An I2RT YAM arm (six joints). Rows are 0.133 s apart.
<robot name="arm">
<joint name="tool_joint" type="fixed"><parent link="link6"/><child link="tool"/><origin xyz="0 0 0" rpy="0 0 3.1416"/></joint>
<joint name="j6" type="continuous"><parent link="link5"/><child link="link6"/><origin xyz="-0.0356 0 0.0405" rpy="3.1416 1.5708 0"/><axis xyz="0 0 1"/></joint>
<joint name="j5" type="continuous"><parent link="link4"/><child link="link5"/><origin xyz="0.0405 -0.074 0.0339" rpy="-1.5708 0 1.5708"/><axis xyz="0 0 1"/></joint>
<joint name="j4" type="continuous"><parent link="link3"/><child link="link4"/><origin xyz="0.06 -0.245 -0.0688"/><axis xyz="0 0 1"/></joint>
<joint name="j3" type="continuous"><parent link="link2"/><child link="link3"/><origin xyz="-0.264 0 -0.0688" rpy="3.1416 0 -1.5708"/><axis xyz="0 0 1"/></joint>
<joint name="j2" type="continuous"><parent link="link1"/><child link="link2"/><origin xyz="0.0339 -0.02 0.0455" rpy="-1.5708 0 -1.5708"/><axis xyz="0 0 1"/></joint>
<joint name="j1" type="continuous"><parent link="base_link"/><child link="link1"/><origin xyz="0 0 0.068" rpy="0 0 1.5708"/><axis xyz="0 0 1"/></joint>
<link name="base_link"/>
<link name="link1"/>
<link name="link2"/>
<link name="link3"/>
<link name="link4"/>
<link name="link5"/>
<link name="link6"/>
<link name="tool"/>
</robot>
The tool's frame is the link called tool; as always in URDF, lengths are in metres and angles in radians. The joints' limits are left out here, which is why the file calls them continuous.
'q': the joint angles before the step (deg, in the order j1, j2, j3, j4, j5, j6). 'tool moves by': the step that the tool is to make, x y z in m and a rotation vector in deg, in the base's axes. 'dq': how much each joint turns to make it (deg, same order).
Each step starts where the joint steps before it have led.
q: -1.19, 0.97, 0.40, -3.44, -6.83, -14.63
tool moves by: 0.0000, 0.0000, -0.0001, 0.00, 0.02, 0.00
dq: 0.00, -0.01, -0.01, -0.02, 0.00, 0.00
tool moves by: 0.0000, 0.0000, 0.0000, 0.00, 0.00, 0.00
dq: 0.00, 0.00, 0.00, 0.00, 0.00, 0.00
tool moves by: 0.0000, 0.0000, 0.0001, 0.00, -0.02, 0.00
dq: 0.00, 0.01, 0.01, 0.02, 0.00, 0.00
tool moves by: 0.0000, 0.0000, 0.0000, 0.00, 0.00, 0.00
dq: 0.00, 0.00, 0.00, 0.00, 0.00, 0.00
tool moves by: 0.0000, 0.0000, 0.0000, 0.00, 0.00, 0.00
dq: 0.00, 0.00, 0.00, 0.00, 0.00, 0.00
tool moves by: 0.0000, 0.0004, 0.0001, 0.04, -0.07, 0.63
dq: 0.01, 0.02, -0.01, 0.10, -0.62, 0.00
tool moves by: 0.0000, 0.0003, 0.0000, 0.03, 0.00, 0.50
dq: -0.01, 0.03, 0.00, 0.03, -0.51, 0.00
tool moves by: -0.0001, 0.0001, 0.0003, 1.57, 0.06, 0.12
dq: -0.03, -0.07, 0.02, 0.04, -0.26, 1.57
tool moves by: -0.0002, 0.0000, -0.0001, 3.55, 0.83, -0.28
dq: 0.01, 0.00, 0.15, -0.54, 0.04, 3.58
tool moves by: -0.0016, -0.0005, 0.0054, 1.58, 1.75, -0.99
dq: -0.01, 0.55, 1.92, -2.92, 0.85, 1.64
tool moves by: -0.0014, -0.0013, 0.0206, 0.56, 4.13, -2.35
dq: 0.05, 4.66, 6.28, -5.67, 2.32, 0.80
